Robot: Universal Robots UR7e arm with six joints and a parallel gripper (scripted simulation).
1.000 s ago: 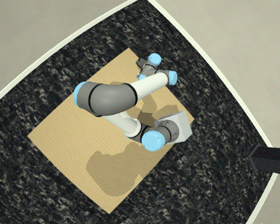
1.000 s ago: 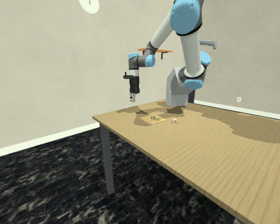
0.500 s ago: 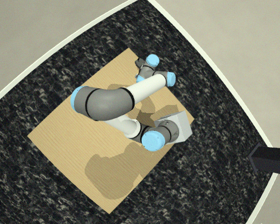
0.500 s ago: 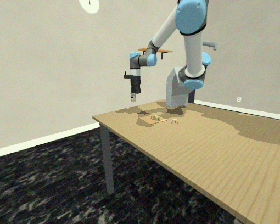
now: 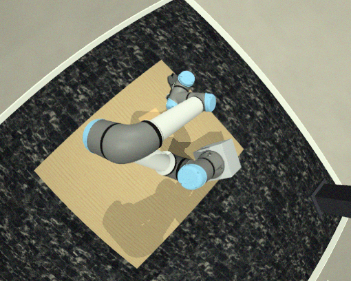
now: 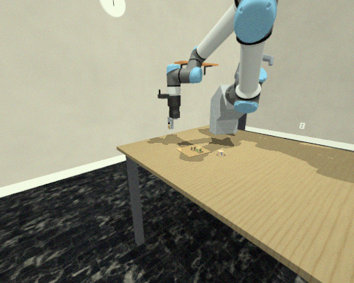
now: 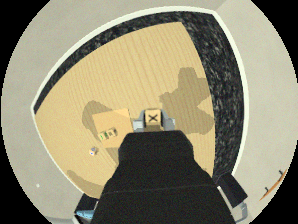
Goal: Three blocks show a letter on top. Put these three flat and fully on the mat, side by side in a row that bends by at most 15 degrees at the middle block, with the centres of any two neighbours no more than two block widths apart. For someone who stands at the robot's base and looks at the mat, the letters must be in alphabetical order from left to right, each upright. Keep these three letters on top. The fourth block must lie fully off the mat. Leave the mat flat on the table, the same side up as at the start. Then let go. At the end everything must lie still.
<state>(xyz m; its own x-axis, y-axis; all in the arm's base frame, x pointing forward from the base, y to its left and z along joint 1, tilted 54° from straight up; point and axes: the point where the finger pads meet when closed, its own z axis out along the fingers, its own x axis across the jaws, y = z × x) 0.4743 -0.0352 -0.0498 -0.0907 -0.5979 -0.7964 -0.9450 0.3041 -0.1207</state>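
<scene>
My hand is 14 cm to the right of the mat, 12 cm above it and 7 cm past it.
</scene>
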